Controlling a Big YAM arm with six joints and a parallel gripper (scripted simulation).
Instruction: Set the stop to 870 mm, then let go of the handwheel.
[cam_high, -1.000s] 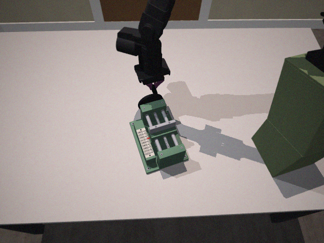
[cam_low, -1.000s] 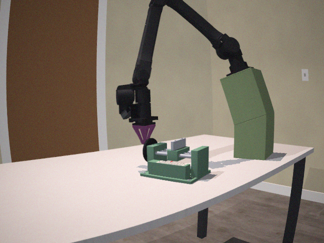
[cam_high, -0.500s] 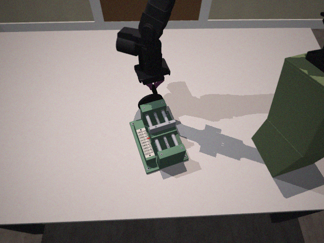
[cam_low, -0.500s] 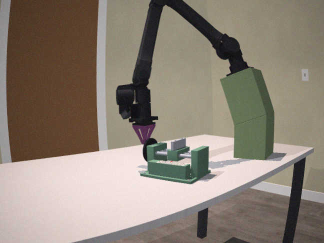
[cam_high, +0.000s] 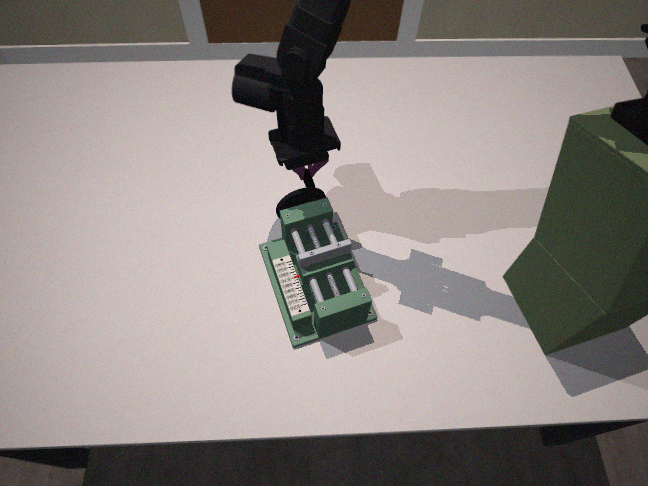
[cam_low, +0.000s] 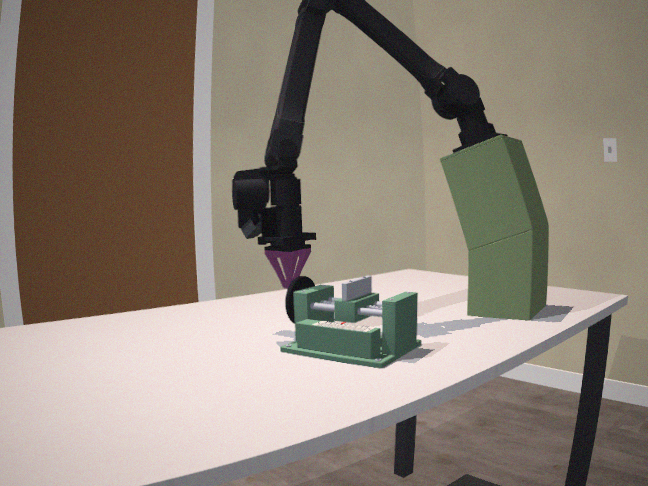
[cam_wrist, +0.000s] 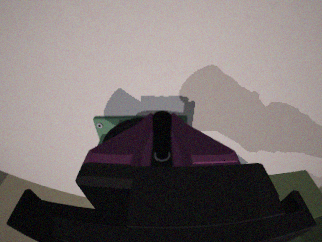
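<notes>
Now: the black handwheel handle 10 mm to the left of my hand. The rest, counted from my hand: grey stop carriage (20 mm ahead, 170 mm to the left, 10 mm below); black handwheel (30 mm to the left, 10 mm below).
</notes>
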